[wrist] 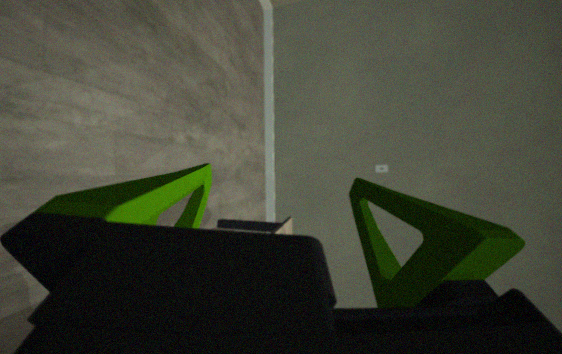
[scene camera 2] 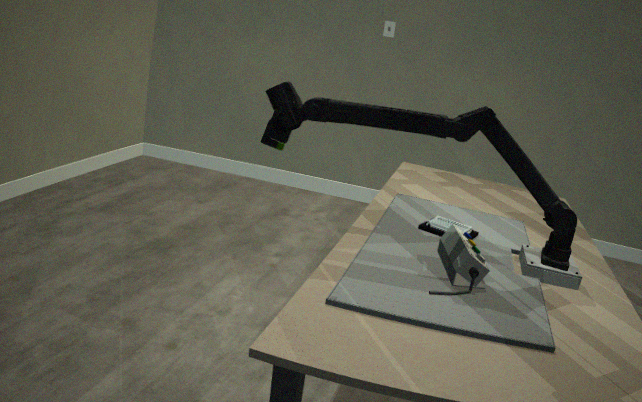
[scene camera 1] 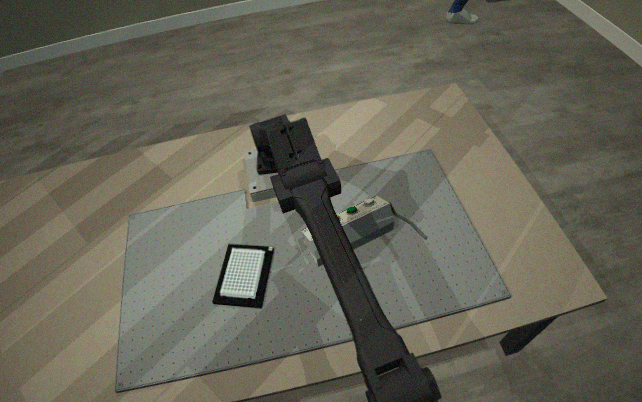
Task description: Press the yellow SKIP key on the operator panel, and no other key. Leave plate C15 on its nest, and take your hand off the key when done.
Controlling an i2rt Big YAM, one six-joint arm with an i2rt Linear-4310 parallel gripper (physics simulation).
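Seen in the pictures: gripper, fingertip midpoint: (wrist: 284,179); arm's base, origin of the base link: (scene camera 2: 554,261).
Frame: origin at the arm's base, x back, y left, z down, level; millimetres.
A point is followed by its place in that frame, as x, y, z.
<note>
The operator panel (scene camera 1: 372,226) {-276, 236, -22} (scene camera 2: 449,252) {-297, 197, -14} is a grey box with a sloped top on the pegboard mat. Its yellow key (scene camera 1: 338,217) {-252, 155, -42} (scene camera 2: 471,242) {-250, 156, -41} is mostly hidden by the arm in scene view 1. It lies between a blue key (scene camera 2: 467,235) {-269, 109, -42} and a green key (scene camera 1: 352,210) {-236, 192, -43} (scene camera 2: 476,249) {-229, 202, -42}. A pale key (scene camera 1: 369,202) {-217, 237, -43} is at the panel's end. The white plate (scene camera 1: 243,272) {-350, -90, 9} (scene camera 2: 452,223) {-346, -113, 5} sits on its black nest (scene camera 1: 264,275) {-360, -39, 17} (scene camera 2: 431,229) {-396, -40, 18}. My gripper (wrist: 284,179) {-892, 84, -207} is open and empty, its green fingers wide apart. In scene view 2 it hangs high, beyond the table's edge and far from the panel.
The arm (scene camera 1: 345,270) {-550, 146, -330} (scene camera 2: 375,117) {-556, 176, -301} stretches high over the mat (scene camera 1: 165,320) {-450, -282, 29} (scene camera 2: 390,295) {-371, 435, 29} from its base (scene camera 1: 261,194) {-105, -51, 15} (scene camera 2: 550,276) {-6, 82, 19}. A cable (scene camera 1: 412,226) {-257, 346, 26} (scene camera 2: 450,293) {-252, 351, 24} runs from the panel's end. A person's foot (scene camera 1: 462,18) shows on the floor behind the wooden table (scene camera 1: 540,250) {-364, 660, 42} (scene camera 2: 320,320) {-457, 603, 42}.
</note>
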